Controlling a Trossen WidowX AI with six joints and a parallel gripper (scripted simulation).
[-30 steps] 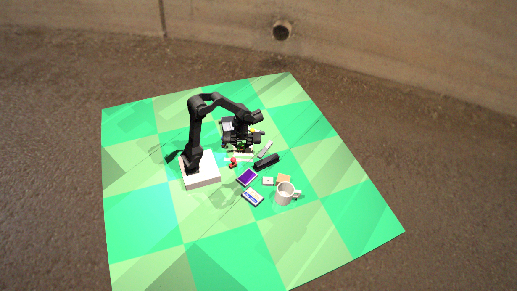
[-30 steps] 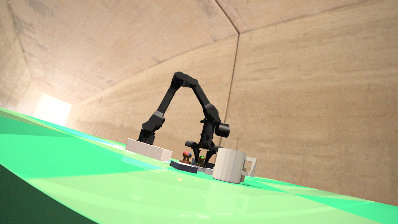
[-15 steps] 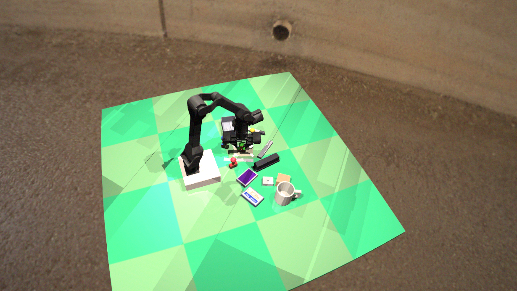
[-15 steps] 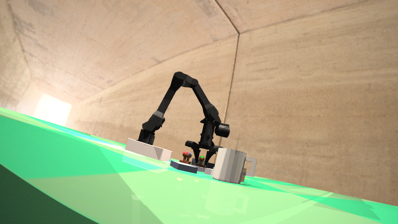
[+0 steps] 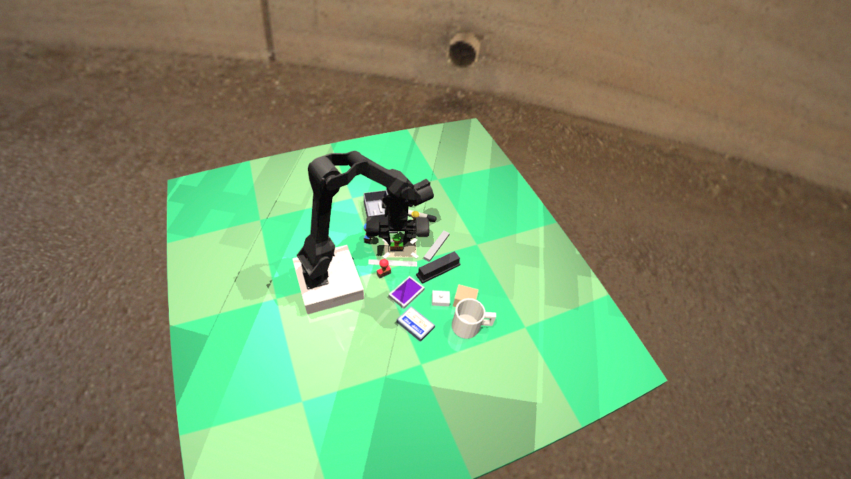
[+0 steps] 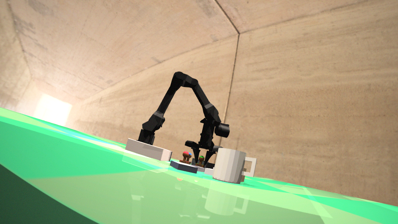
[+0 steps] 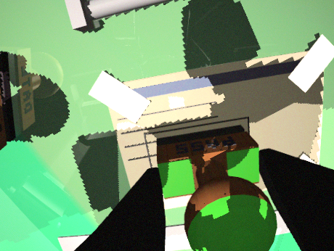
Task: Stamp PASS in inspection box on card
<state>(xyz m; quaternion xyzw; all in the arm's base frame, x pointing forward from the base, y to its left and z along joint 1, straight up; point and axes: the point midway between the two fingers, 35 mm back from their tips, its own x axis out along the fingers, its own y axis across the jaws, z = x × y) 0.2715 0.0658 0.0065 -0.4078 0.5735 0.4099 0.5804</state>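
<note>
Right now my gripper tip is 3 cm above the white card and 1 cm short of it. From my gripper tip the other things lie so: red-knobbed stamp: 8 cm to the right, 7 cm behind; then green stamp: right at my gripper tip; then blue-knobbed stamp: 7 cm to the left, 7 cm behind.
</note>
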